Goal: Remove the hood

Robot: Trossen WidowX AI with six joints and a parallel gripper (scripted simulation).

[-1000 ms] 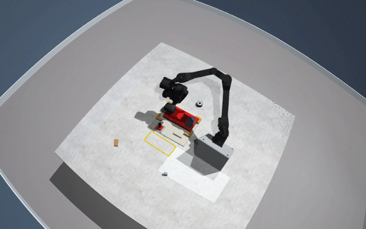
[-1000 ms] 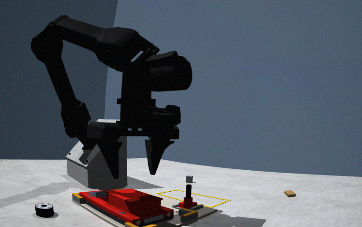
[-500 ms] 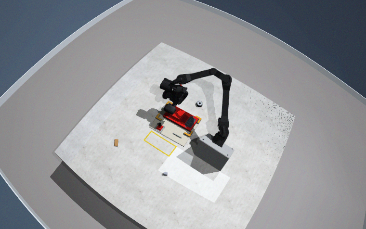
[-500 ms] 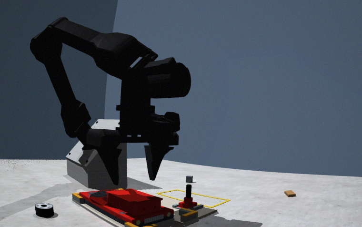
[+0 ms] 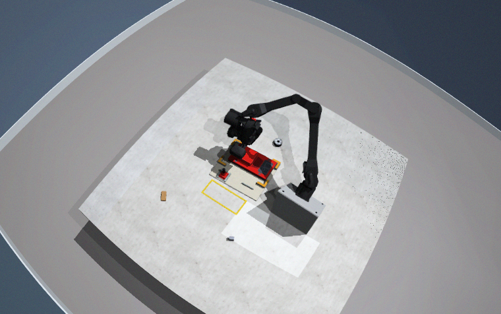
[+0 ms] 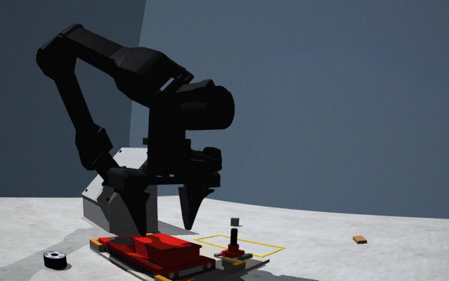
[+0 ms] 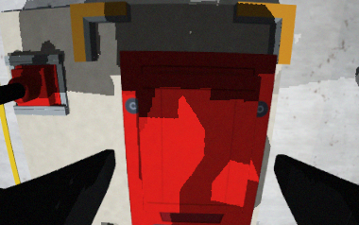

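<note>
Right now my gripper tip is 3 cm above the hood. Also, from my gripper tip: black wheel 10 cm behind, 16 cm to the right, 6 cm below; black post 4 cm ahead, 13 cm to the left, 3 cm below; grey cube 14 cm behind, 39 cm to the left, 5 cm below.
</note>
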